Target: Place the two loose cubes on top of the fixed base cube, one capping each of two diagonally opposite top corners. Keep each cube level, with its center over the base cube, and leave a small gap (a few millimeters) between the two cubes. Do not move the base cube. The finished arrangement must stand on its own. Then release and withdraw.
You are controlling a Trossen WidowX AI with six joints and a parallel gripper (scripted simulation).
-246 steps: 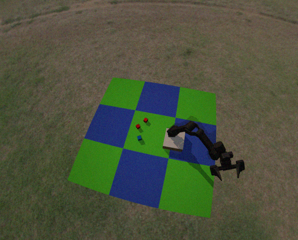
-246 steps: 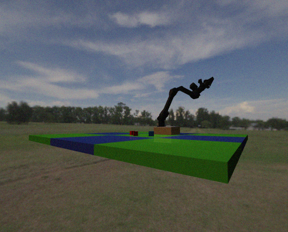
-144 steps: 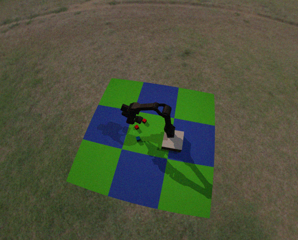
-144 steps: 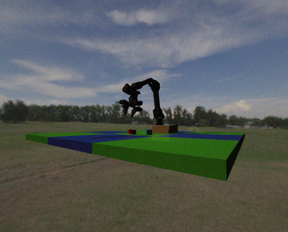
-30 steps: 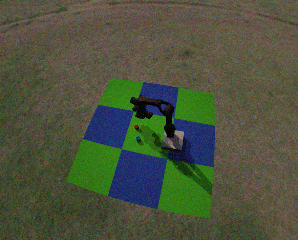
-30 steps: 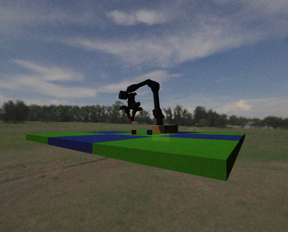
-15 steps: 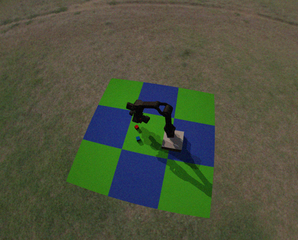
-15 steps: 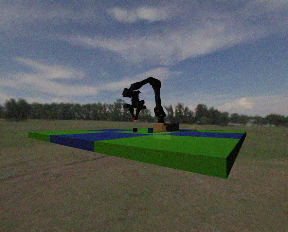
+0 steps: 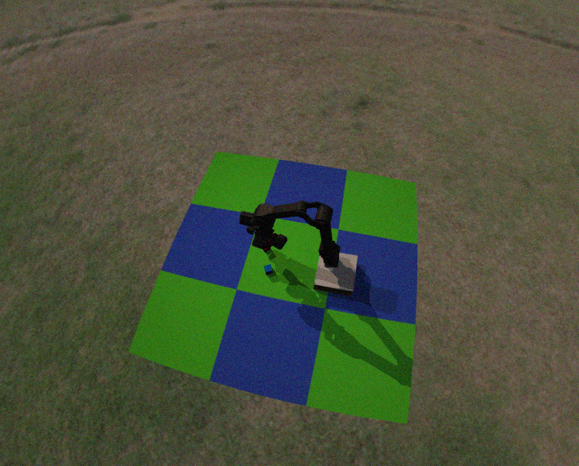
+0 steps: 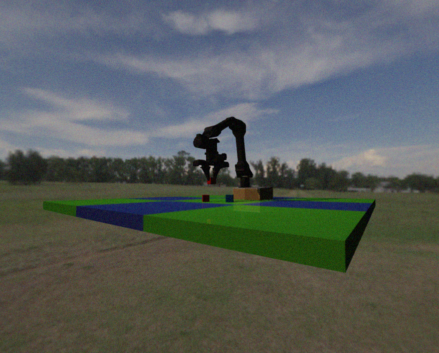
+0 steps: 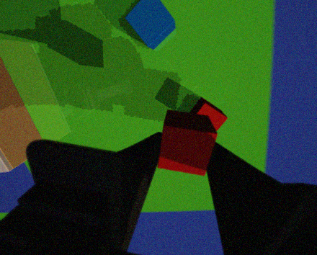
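Right now the blue cube is 10 cm to the left of my gripper tip and 9 cm below it. The rest, counted from my gripper tip: red cube: right at my gripper tip.
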